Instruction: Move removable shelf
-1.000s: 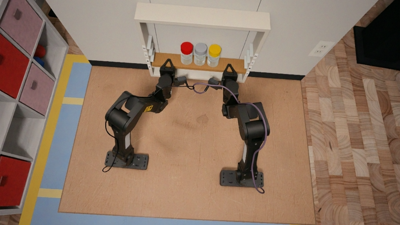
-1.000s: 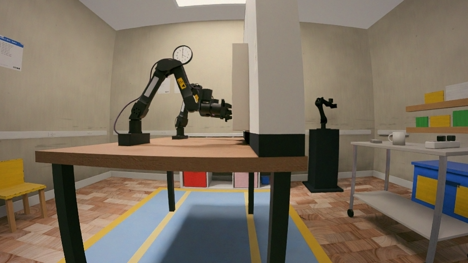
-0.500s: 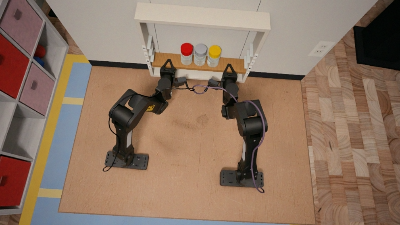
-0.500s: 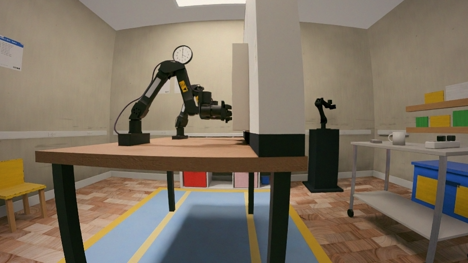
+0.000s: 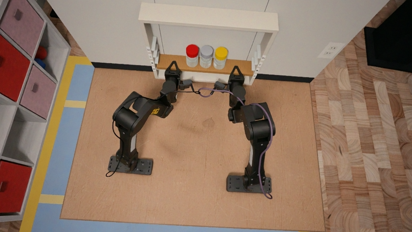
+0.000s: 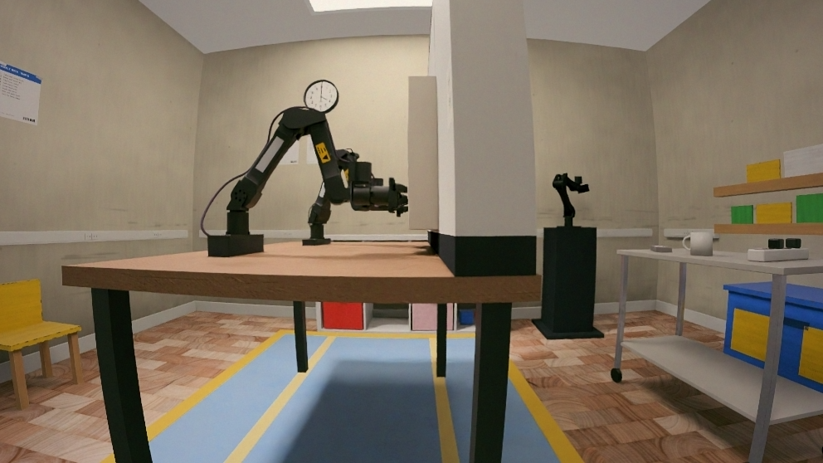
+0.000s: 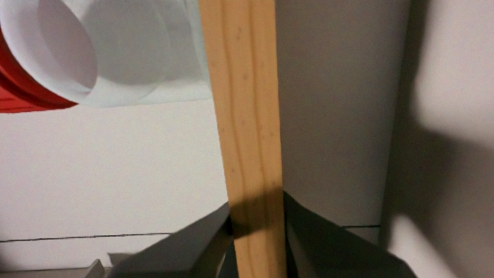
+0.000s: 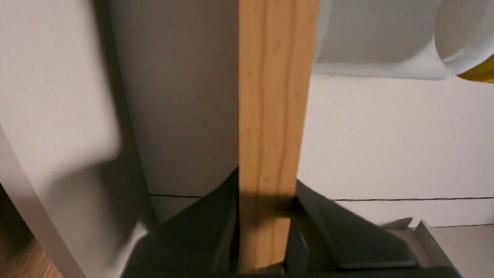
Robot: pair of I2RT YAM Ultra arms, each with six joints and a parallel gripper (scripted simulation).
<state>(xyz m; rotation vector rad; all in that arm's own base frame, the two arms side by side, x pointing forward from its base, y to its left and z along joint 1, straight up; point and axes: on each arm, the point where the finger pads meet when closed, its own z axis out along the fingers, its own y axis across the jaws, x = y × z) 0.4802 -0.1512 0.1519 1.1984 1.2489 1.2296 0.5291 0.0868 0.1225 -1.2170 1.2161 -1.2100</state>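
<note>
Right now my right hand is 80 mm to the right of the yellow-capped bottle and 60 mm below it. The rest, counted from my right hand: shelf board 150 mm to the left, 10 mm behind; wall rack 150 mm to the left, 110 mm above, 10 mm behind; grey-capped bottle 150 mm to the left, 60 mm above, 10 mm behind.
The red-capped bottle lies 1 cm ahead of my left hand, 8 cm to the right of it and 6 cm above it. The rest, counted from my left hand: shelf board 2 cm ahead, 15 cm to the right; wall rack 2 cm ahead, 15 cm to the right, 11 cm above; grey-capped bottle 2 cm ahead, 15 cm to the right, 6 cm above.
</note>
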